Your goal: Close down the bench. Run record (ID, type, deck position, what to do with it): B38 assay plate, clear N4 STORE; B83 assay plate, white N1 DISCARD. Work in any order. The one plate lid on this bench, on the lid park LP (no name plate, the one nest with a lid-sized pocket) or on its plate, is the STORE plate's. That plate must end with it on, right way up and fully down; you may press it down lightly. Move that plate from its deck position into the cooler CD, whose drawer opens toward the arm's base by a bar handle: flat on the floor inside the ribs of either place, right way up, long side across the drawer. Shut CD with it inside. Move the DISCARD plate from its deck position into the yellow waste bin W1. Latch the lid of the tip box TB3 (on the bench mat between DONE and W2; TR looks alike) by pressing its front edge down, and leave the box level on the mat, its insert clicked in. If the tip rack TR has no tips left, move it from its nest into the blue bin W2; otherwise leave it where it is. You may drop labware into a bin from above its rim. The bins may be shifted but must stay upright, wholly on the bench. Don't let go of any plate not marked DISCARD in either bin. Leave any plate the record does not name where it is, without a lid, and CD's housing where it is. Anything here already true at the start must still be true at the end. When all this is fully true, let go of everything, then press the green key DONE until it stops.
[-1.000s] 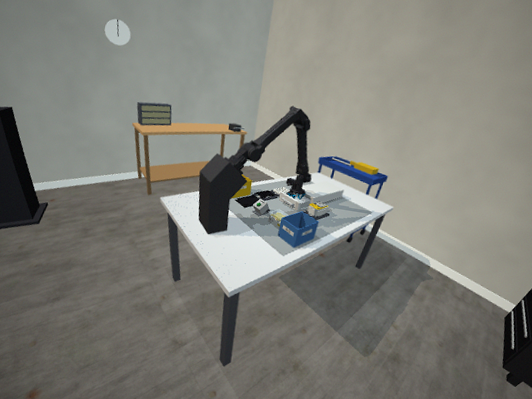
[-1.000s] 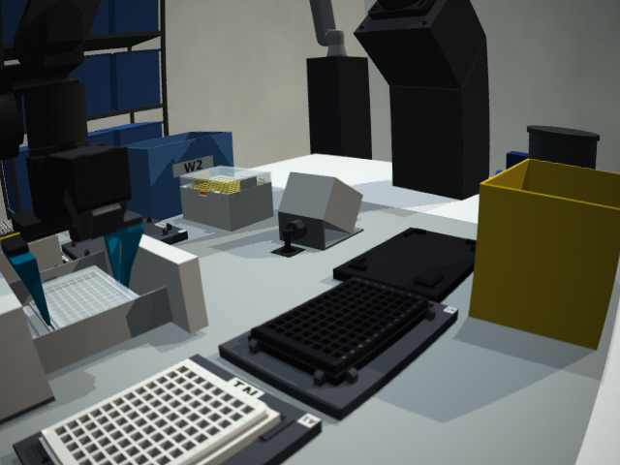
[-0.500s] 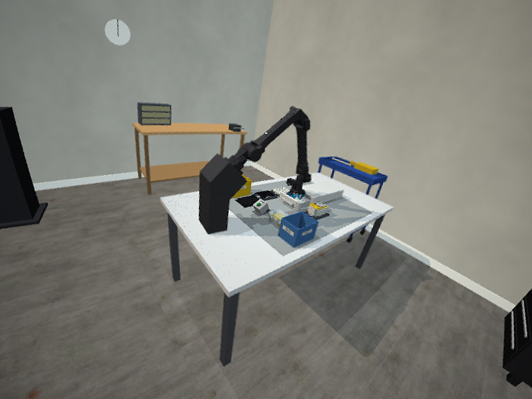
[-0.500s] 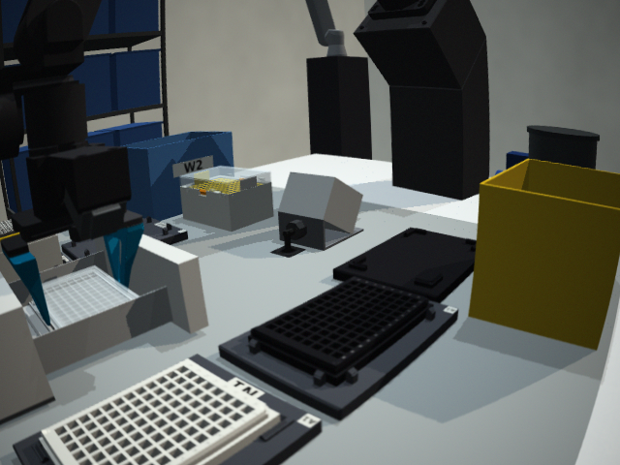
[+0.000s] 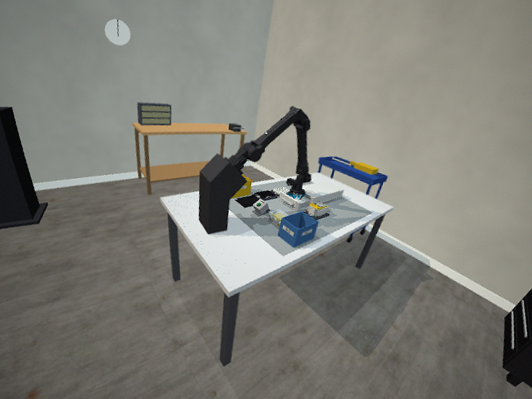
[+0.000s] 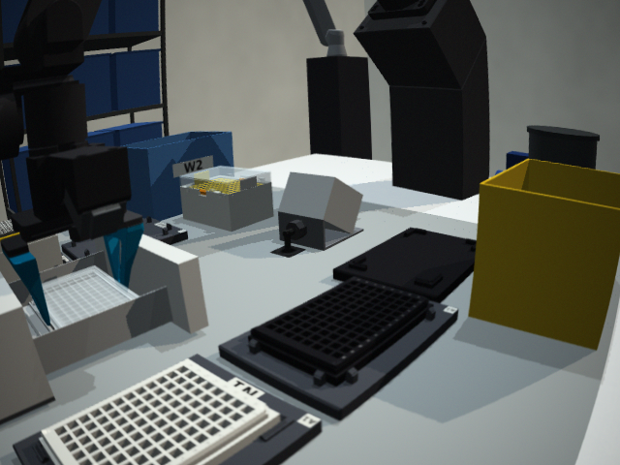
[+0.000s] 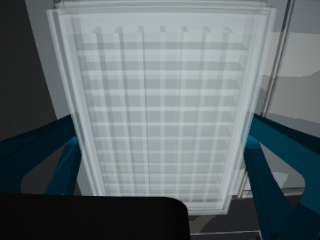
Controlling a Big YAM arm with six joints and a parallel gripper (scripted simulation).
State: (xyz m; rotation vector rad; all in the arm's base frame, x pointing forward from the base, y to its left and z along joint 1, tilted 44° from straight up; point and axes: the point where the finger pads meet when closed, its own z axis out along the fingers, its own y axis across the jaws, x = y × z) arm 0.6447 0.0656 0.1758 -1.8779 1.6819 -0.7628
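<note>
The clear plate lid lies right at my hand. The rest, counted from my hand: white plate 20 mm ahead, 190 mm to the left, 10 mm below; then cooler drawer 30 mm ahead; then clear plate right at my hand.
</note>
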